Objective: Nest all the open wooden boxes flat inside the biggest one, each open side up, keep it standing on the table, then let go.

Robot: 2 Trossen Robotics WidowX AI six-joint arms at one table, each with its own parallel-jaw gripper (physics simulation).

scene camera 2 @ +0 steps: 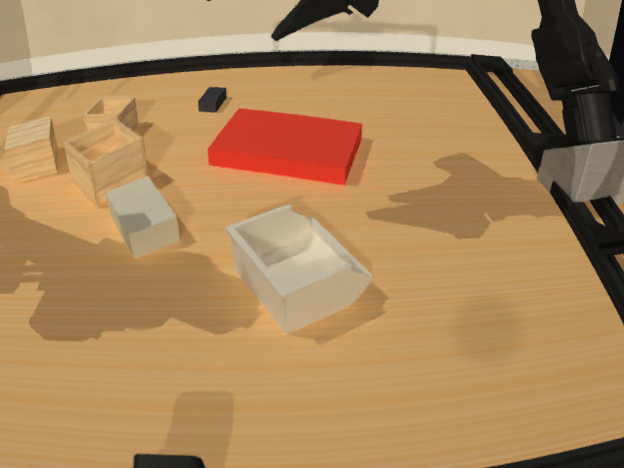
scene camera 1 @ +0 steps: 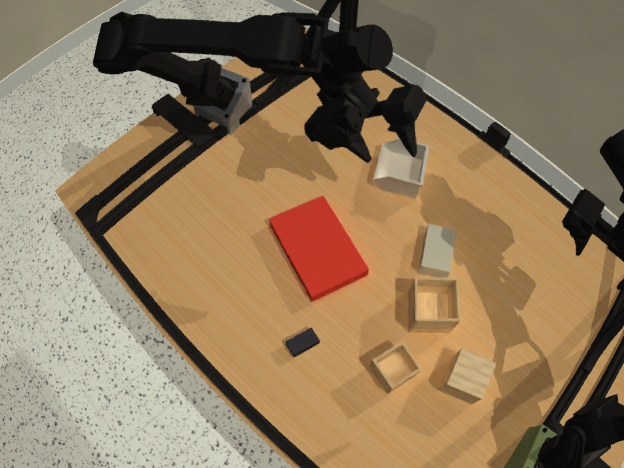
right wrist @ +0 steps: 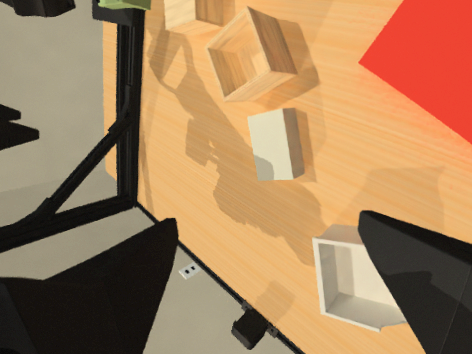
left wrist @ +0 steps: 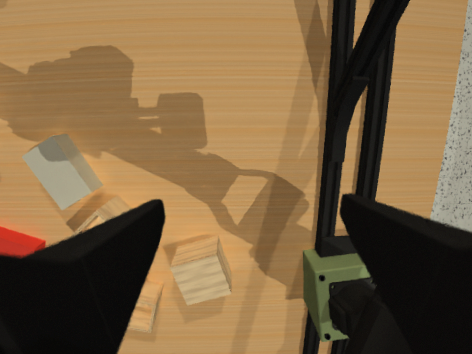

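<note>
The biggest open wooden box (scene camera 1: 434,324) (scene camera 2: 118,168) (left wrist: 114,206) (right wrist: 280,55) stands open side up on the table. A smaller, low open wooden box (scene camera 1: 396,366) (scene camera 2: 96,120) (left wrist: 145,307) stands apart from it, open side up. A wooden cube shape (scene camera 1: 471,374) (scene camera 2: 31,153) (left wrist: 202,280) (right wrist: 180,15) shows a closed top; whether it is an upturned box or a solid block I cannot tell. My left gripper (left wrist: 252,206) is open and empty above the table; in scene camera 1 it is partly cut off at the right edge. My right gripper (scene camera 1: 392,156) (right wrist: 267,224) is open and empty, high above the table.
A white open bin (scene camera 1: 403,166) (scene camera 2: 322,297) (right wrist: 347,272) stands near my right gripper's side. A grey block (scene camera 1: 438,250) (scene camera 2: 143,214) (left wrist: 62,172) (right wrist: 272,145) lies close to the biggest box. A red slab (scene camera 1: 318,246) (scene camera 2: 287,141) and a small dark block (scene camera 1: 302,342) (scene camera 2: 211,99) lie farther off.
</note>
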